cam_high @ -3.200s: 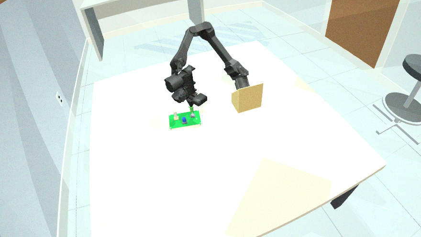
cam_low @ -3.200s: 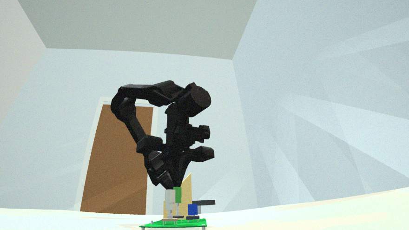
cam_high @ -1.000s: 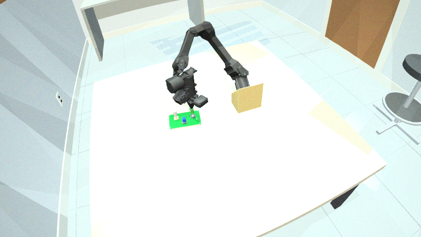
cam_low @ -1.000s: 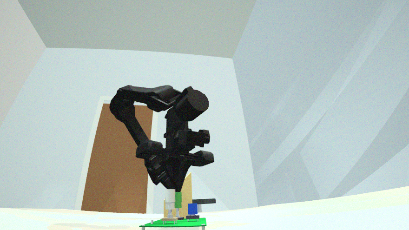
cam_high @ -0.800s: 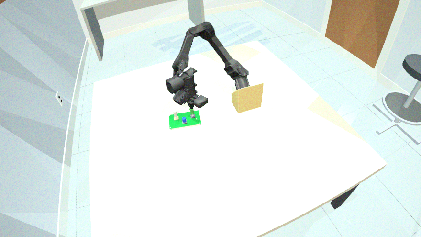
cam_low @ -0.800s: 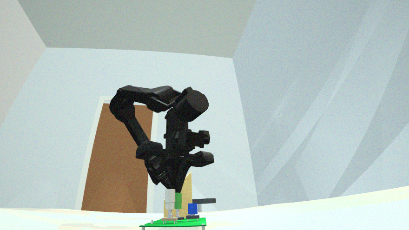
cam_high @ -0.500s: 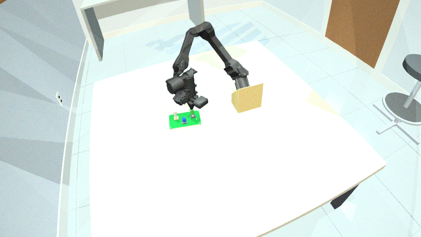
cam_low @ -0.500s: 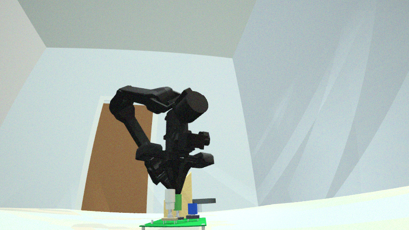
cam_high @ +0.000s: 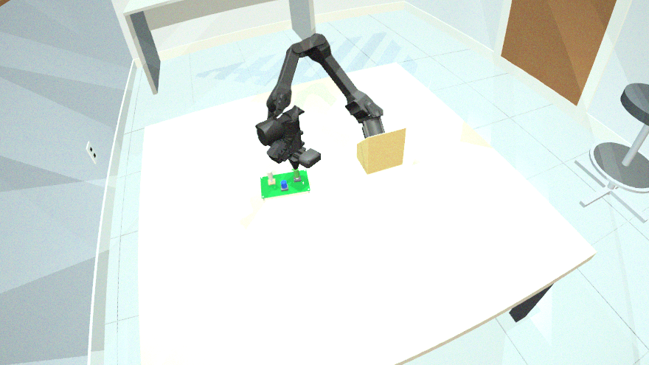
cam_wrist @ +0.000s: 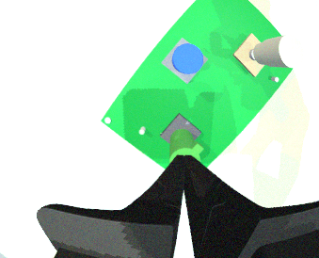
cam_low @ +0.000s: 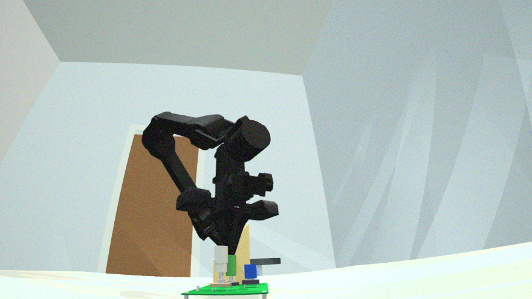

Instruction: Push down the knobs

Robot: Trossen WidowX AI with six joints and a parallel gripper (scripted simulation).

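Right now the green knob is 2 cm below my gripper tip. The rest, counted from my gripper tip: grey-white knob: 9 cm ahead, 1 cm to the right, 1 cm below.
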